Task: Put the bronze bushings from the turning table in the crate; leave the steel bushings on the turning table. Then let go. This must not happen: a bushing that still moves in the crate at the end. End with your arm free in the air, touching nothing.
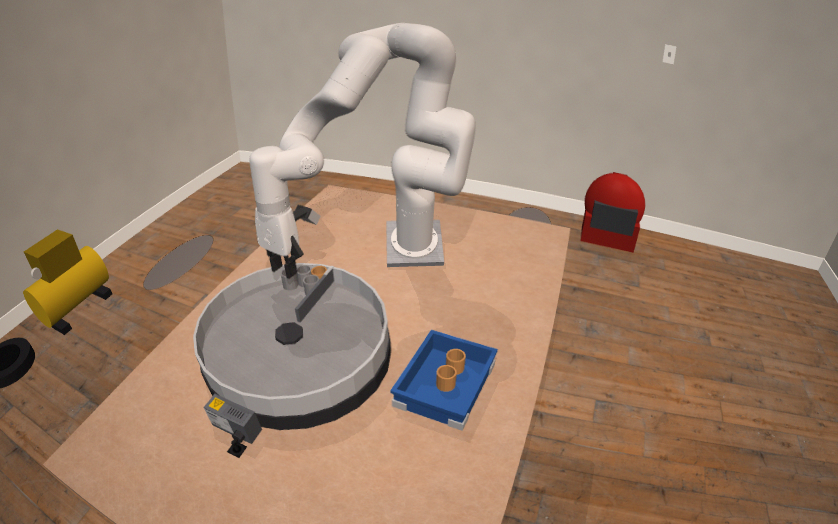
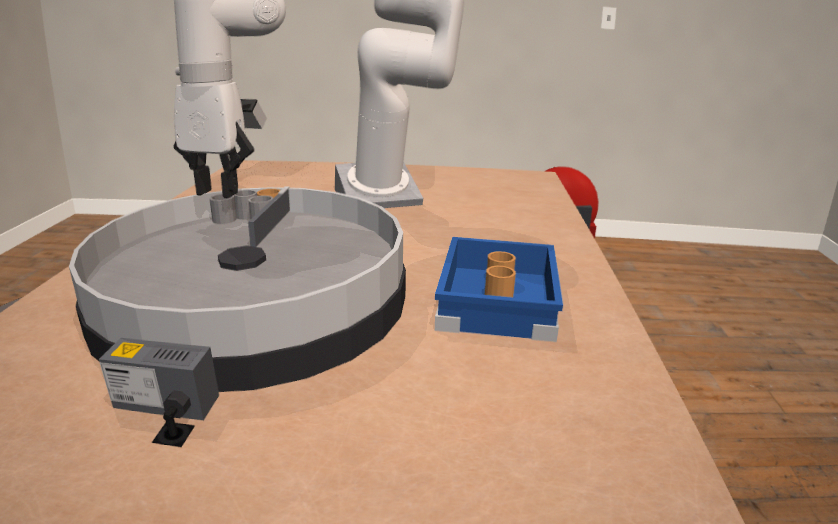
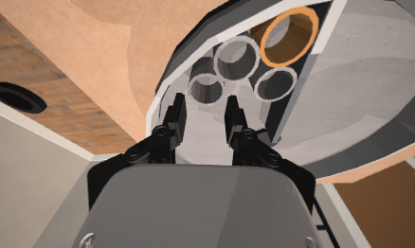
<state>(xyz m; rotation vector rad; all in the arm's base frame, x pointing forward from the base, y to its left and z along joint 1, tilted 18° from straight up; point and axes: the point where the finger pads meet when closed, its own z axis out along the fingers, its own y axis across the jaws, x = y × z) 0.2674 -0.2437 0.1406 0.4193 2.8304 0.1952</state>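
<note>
Now: hand 150 mm short of the turning table, 80 mm to the right of it and 70 mm above it. Round my hand: blue crate 420 mm to the left, 140 mm ahead, 90 mm below.
</note>
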